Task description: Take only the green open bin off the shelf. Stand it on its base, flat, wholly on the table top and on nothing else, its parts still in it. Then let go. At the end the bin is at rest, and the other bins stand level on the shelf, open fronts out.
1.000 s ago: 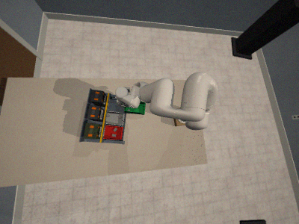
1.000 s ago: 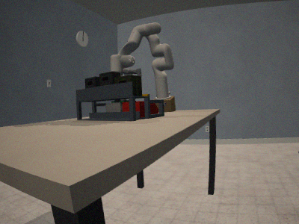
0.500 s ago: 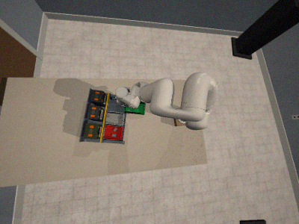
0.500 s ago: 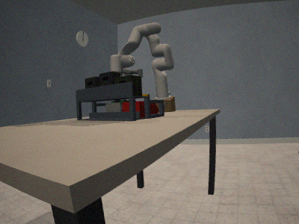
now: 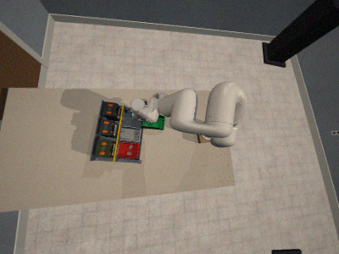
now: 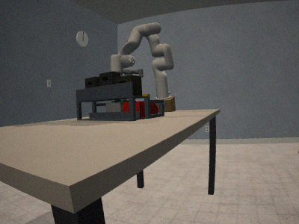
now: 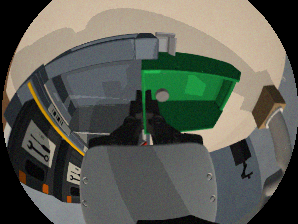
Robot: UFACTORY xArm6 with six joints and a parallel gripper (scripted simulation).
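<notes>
Now: the green open bin 80 mm behind my hand and 40 mm below it. From my hand the other things lie so: yellow strip 130 mm ahead, 110 mm to the left, 20 mm above; red bin 220 mm to the left, 80 mm ahead, 50 mm below; grey bin 110 mm to the left, 80 mm ahead, 50 mm below.
</notes>
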